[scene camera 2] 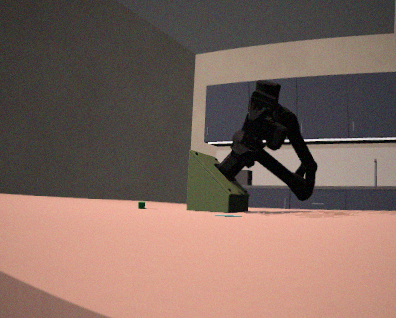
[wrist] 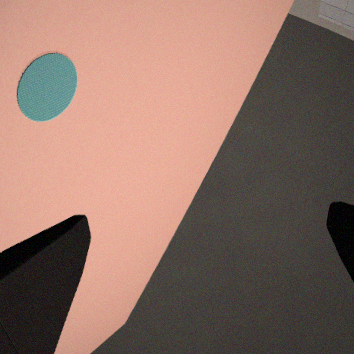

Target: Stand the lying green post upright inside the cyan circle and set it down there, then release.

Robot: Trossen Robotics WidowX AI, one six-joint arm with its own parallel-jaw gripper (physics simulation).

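Frame: origin at the arm's base, x back, y right, z up, level; metres.
Where they show: gripper, fingertip midpoint: point(scene camera 2: 244, 137) point(wrist: 210, 221); arm's base at its link origin: point(scene camera 2: 224, 172).
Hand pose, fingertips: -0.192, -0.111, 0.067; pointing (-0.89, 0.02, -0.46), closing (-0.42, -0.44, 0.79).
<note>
Each offset is from my fingertips to the top centre of the thing, as dx, dy, dz. "spot": to the spot under its first point. Level surfaces: height alone.
The green post {-0.003, +0.263, -0.160} point(scene camera 2: 142, 205) shows as a small dark green block on the table in the scene view, left of the arm's base; its length cannot be made out there. It does not show in the wrist view. The cyan circle {spot: -0.078, +0.005, -0.177} point(scene camera 2: 228, 216) point(wrist: 47, 87) is a thin sliver in front of the base in the scene view and a flat teal disc at the upper left in the wrist view. My gripper point(wrist: 210, 221) is open, its black fingers wide apart with nothing between them. It is raised above the table; its fingertips are hard to make out in the scene view.
The green wedge-shaped base point(scene camera 2: 207, 187) carries the black arm point(scene camera 2: 277, 172) and stands just behind the circle. The pink table {dz -0.176} point(scene camera 2: 200, 265) point(wrist: 150, 125) ends at a diagonal edge in the wrist view, with dark grey floor point(wrist: 240, 225) beyond. Blue cabinets point(scene camera 2: 325, 107) are in the background.
</note>
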